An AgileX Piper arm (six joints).
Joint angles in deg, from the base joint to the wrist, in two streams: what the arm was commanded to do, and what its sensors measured. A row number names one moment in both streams.
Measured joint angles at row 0:
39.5, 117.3, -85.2, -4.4, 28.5, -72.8
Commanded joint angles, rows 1 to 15:
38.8, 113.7, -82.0, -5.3, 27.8, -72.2
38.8, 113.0, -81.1, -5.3, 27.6, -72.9
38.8, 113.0, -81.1, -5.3, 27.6, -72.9
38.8, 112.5, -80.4, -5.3, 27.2, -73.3
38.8, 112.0, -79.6, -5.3, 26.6, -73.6
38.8, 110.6, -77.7, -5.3, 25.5, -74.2
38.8, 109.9, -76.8, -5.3, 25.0, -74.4
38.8, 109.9, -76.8, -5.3, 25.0, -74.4
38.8, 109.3, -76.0, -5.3, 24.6, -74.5
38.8, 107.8, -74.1, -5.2, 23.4, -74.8
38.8, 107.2, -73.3, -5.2, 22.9, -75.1
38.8, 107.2, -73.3, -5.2, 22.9, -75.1
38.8, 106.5, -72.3, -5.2, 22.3, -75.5
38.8, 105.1, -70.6, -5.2, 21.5, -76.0
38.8, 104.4, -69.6, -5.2, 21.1, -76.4
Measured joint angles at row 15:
39.8, 107.1, -71.6, -4.4, 23.2, -76.7
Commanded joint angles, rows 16 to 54:
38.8, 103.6, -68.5, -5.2, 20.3, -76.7
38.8, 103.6, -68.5, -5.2, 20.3, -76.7
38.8, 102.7, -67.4, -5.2, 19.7, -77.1
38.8, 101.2, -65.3, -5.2, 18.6, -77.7
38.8, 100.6, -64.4, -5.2, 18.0, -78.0
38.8, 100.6, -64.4, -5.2, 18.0, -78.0
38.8, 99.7, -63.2, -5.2, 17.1, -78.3
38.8, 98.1, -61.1, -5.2, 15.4, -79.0
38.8, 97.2, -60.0, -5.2, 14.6, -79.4
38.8, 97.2, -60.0, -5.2, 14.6, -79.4
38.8, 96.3, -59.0, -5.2, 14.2, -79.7
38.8, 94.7, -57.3, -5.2, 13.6, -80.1
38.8, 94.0, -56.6, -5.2, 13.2, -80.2
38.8, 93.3, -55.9, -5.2, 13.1, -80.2
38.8, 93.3, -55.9, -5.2, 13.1, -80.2
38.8, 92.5, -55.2, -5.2, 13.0, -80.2
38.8, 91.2, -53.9, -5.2, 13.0, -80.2
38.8, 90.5, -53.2, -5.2, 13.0, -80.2
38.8, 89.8, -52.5, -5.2, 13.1, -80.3
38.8, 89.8, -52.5, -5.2, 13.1, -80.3
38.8, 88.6, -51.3, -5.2, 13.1, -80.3
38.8, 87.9, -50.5, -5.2, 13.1, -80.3
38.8, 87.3, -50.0, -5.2, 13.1, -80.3
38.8, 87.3, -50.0, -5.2, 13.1, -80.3
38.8, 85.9, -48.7, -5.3, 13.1, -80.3
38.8, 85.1, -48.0, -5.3, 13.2, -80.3
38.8, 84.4, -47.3, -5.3, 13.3, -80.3
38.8, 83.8, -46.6, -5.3, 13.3, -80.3
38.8, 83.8, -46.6, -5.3, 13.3, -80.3
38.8, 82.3, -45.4, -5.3, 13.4, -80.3
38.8, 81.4, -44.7, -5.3, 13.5, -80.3
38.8, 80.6, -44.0, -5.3, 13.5, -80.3
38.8, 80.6, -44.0, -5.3, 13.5, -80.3
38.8, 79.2, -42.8, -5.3, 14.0, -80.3
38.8, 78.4, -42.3, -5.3, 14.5, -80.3
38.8, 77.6, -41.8, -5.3, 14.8, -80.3
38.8, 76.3, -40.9, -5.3, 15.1, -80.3
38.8, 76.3, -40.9, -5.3, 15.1, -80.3
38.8, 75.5, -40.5, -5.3, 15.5, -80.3
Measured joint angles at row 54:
39.0, 77.9, -41.3, -4.7, 16.4, -79.7
